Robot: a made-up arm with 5 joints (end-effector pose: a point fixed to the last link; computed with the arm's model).
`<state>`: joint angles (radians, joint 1 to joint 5).
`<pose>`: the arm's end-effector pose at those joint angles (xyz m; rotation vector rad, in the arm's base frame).
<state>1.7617 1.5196 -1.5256 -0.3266 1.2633</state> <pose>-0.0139 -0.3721 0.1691 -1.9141 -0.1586 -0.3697</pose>
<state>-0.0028 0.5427 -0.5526 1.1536 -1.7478</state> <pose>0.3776 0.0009 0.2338 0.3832 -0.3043 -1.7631</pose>
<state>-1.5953 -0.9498 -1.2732 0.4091 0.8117</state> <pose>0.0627 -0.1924 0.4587 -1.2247 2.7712 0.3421</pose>
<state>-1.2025 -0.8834 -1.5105 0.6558 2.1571</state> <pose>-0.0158 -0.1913 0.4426 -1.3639 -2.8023 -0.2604</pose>
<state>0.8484 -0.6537 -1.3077 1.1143 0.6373</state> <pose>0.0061 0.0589 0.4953 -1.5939 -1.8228 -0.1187</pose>
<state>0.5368 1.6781 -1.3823 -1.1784 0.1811</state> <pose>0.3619 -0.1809 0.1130 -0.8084 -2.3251 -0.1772</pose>
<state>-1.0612 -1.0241 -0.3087 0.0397 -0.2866</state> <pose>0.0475 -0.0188 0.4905 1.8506 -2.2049 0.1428</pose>
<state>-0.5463 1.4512 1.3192 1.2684 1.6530</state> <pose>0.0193 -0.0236 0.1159 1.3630 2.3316 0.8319</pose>
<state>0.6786 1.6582 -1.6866 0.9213 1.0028</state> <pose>0.3382 -0.2260 0.1070 -0.4955 -0.4657 0.2648</pose>
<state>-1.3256 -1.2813 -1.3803 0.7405 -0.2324</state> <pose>-0.0087 -0.2666 0.3602 -2.0348 1.9630 0.2496</pose>
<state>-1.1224 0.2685 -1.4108 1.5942 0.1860</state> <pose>0.1435 0.1778 0.4397 0.5623 -1.0478 1.1186</pose>
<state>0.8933 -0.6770 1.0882 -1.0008 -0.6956</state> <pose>0.1687 -0.1376 0.2483 -0.1724 -2.3098 -0.9036</pose>
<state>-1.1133 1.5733 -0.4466 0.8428 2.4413</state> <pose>0.1547 0.1965 -0.0658 -0.3345 -0.4495 -2.7276</pose>
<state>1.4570 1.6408 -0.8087 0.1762 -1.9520</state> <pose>0.0922 -0.2993 -0.0389 -0.2140 0.7676 2.7238</pose>
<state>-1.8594 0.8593 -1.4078 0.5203 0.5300</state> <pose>-0.0384 0.3248 0.3355 1.2275 -1.4901 1.7284</pose>
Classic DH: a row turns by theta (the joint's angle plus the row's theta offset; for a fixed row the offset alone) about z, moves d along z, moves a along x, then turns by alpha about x. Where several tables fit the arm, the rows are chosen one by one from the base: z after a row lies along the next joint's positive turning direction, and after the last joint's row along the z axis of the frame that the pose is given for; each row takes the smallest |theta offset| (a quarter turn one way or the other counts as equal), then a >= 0, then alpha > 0; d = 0 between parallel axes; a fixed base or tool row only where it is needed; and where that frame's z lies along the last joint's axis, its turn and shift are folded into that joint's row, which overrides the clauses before.
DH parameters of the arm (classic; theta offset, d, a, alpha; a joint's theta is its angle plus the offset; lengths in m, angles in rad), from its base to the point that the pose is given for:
base (fixed): 0 0 0.058 3.1416
joint 1: 0 -0.172 0.022 1.5708
joint 2: -1.3258 0 0.1319 0
joint 3: 1.2882 0 0.1861 0
joint 4: -1.5332 0 0 1.5708
joint 5: -0.0487 -0.044 0 0

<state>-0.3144 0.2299 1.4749 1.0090 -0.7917</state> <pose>0.0812 0.0075 0.0858 -0.6305 0.9678 -0.4669</pose>
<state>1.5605 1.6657 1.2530 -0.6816 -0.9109</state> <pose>0.0574 0.0607 0.0455 0.2583 0.8338 -2.4016</pose>
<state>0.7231 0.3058 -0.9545 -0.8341 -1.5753</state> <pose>0.2371 -0.1581 0.4461 1.3518 -2.7953 -0.1261</pose>
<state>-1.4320 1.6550 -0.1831 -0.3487 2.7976</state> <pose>0.0844 0.1893 -0.0947 0.3307 0.4275 -2.0610</pose>
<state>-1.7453 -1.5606 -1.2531 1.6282 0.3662</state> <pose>0.1044 -0.2633 0.2993 1.9016 -2.1950 0.4861</pose>
